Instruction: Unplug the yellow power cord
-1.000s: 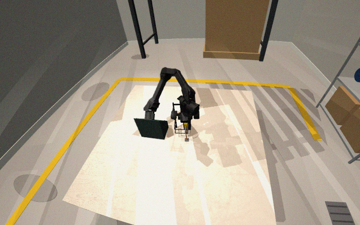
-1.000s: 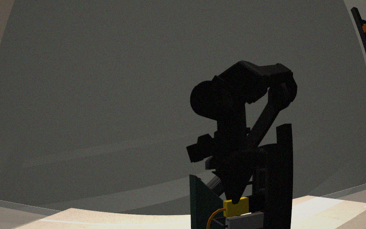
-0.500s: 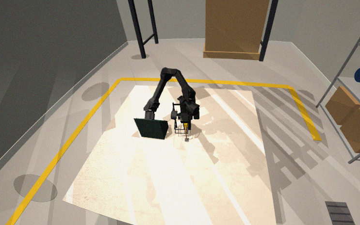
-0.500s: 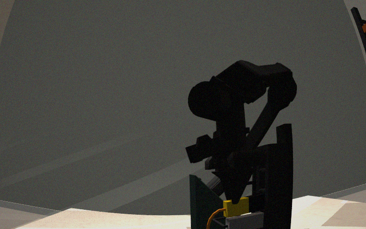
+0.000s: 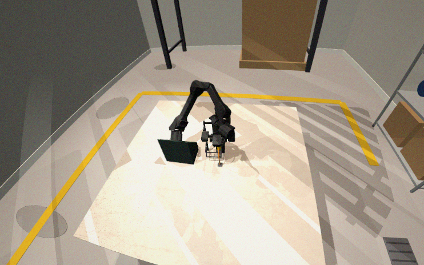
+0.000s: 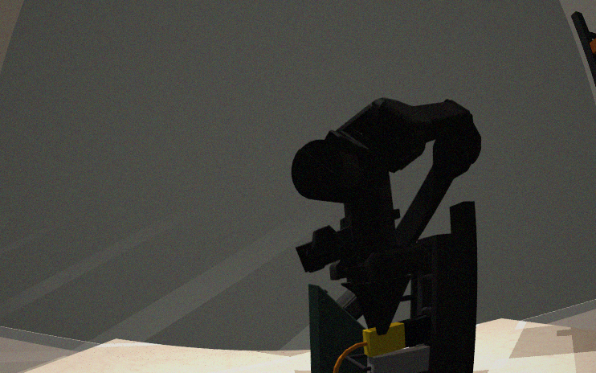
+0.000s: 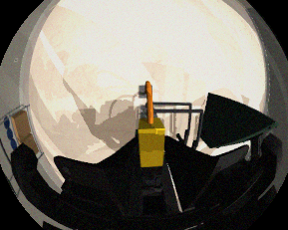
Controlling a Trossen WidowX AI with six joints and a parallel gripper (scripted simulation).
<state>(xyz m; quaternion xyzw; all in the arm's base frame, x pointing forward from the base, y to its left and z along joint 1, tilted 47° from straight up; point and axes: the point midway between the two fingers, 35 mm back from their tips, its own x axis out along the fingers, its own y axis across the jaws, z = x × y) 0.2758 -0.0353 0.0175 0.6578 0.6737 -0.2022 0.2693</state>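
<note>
Right now the yellow plug is 1 cm behind my gripper tip and 3 cm to the left of it.
</note>
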